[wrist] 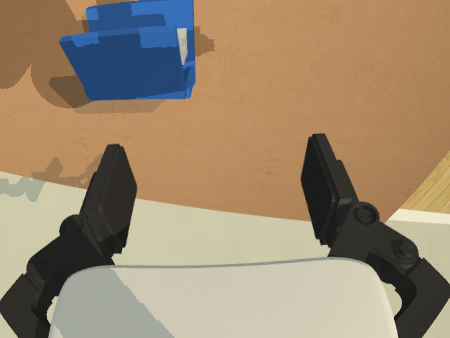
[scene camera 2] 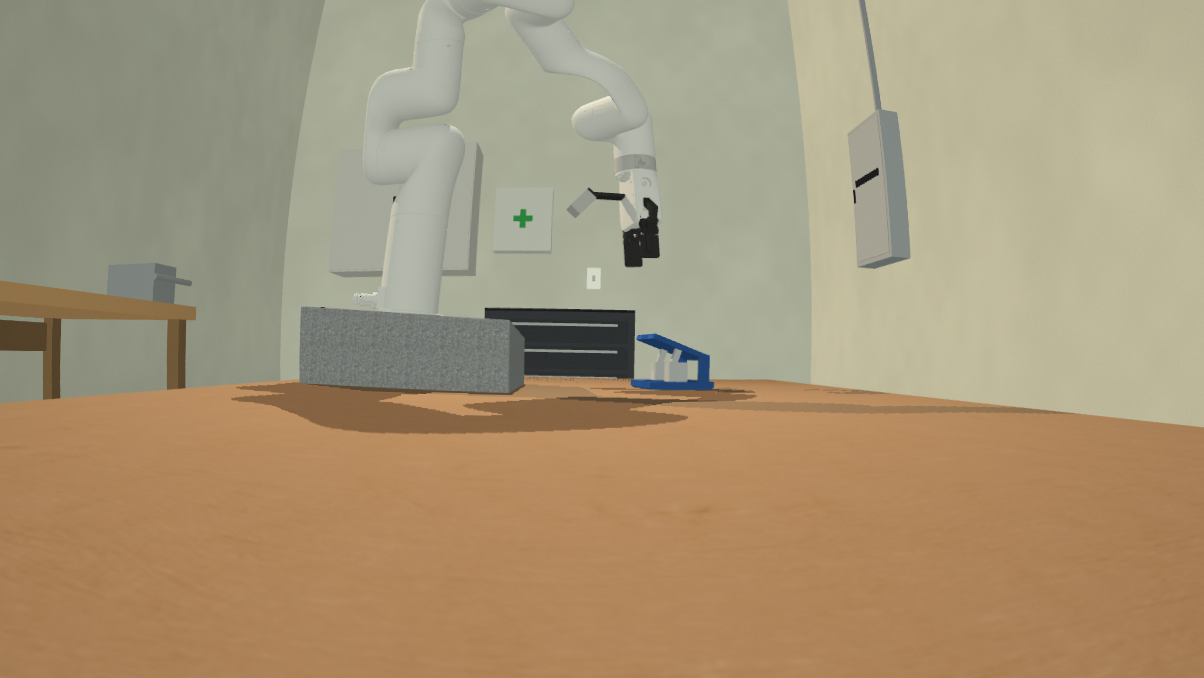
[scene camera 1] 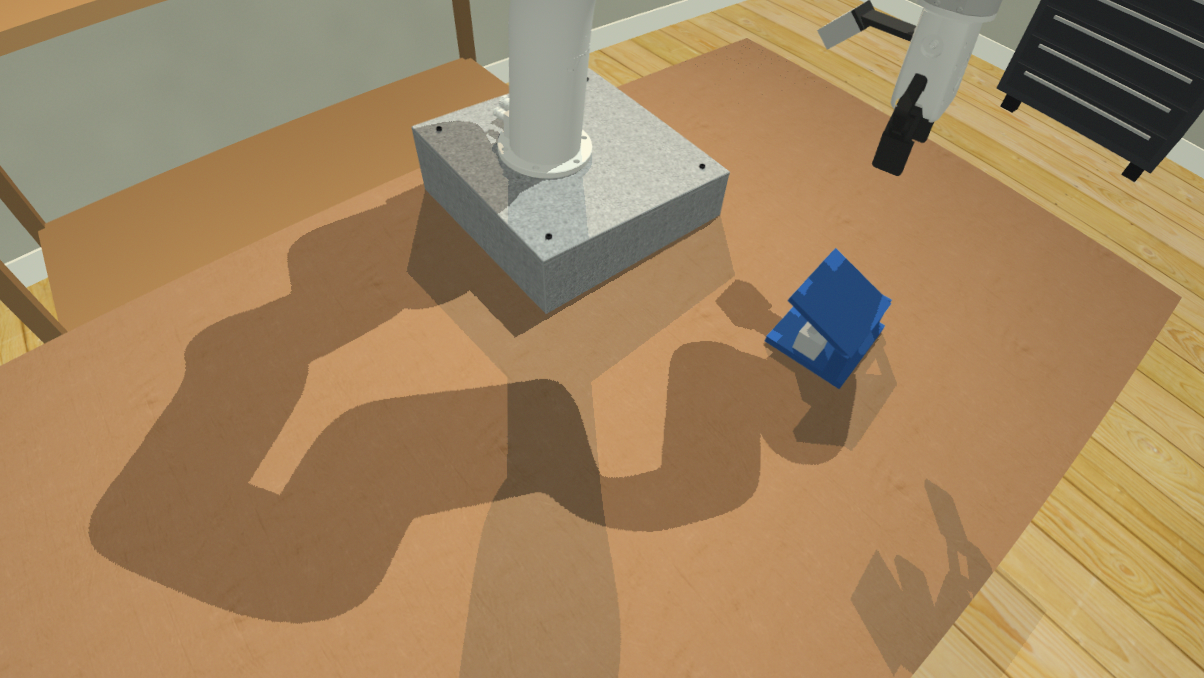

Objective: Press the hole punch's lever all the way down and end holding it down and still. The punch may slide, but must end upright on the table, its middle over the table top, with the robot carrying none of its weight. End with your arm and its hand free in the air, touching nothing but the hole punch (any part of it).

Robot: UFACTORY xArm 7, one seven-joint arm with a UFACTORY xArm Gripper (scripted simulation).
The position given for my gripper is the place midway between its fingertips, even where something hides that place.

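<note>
My gripper point(scene camera 1: 899, 153), point(wrist: 216, 160) and point(scene camera 2: 641, 262); a hole punch lever point(scene camera 1: 836, 299), point(wrist: 138, 63) and point(scene camera 2: 665, 345).
</note>
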